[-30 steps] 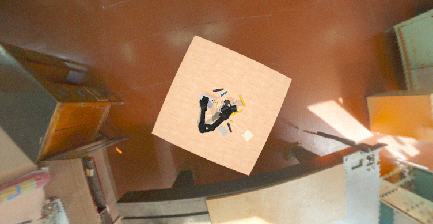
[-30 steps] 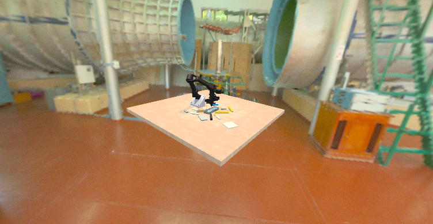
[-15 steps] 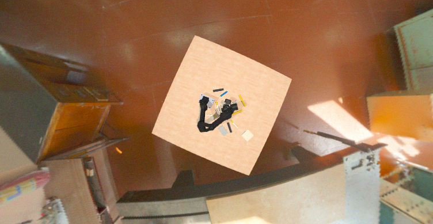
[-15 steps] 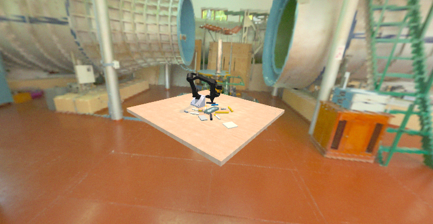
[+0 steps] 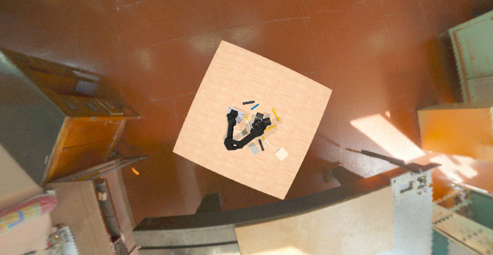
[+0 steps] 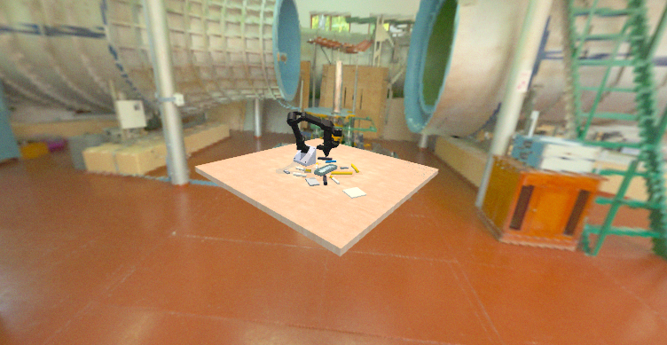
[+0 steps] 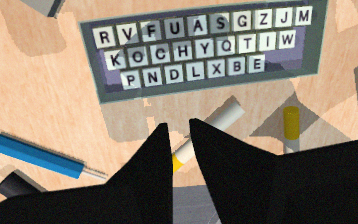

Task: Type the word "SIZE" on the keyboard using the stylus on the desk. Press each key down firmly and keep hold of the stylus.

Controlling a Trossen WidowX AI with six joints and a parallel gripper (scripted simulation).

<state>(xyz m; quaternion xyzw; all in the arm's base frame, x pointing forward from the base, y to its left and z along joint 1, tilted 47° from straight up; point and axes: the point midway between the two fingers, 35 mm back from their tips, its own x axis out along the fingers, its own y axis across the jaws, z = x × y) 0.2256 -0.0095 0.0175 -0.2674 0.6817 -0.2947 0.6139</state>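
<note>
Now: gripper tip 12 cm to the right of the blue stylus, 9 cm above it and 8 cm past it. From my gripper tip the other things lie so: grey block (10 cm to the left, 10 cm ahead, 9 cm below); then I key (9 cm to the right, 8 cm below, 3 cm ahead); then Z key (9 cm to the right, 8 cm below, 5 cm ahead).
</note>
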